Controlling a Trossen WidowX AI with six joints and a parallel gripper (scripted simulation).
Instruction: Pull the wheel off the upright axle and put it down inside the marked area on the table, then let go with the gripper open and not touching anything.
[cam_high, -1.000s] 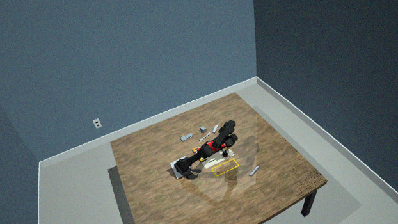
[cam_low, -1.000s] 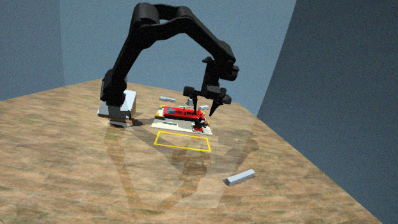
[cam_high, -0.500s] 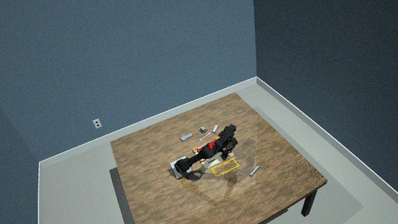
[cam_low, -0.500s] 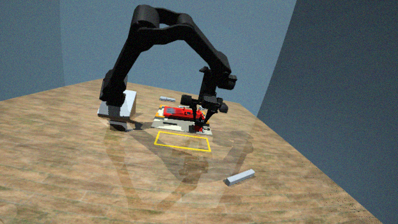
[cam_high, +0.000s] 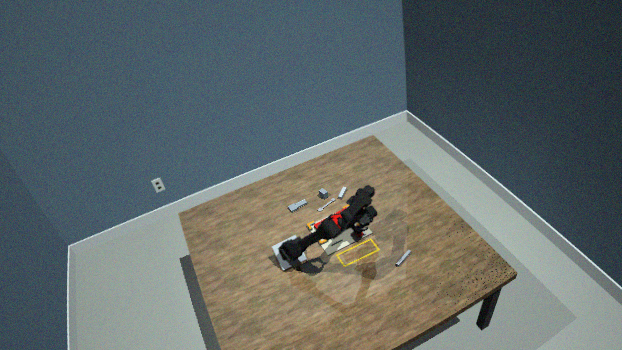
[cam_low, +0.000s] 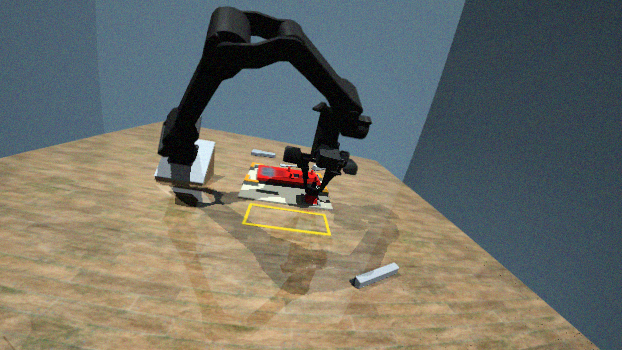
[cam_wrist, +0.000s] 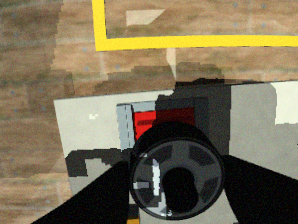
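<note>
My gripper tip is right at the wheel. The rest, counted from my gripper tip: grey bar 25 cm to the right, 9 cm ahead, 3 cm below.
</note>
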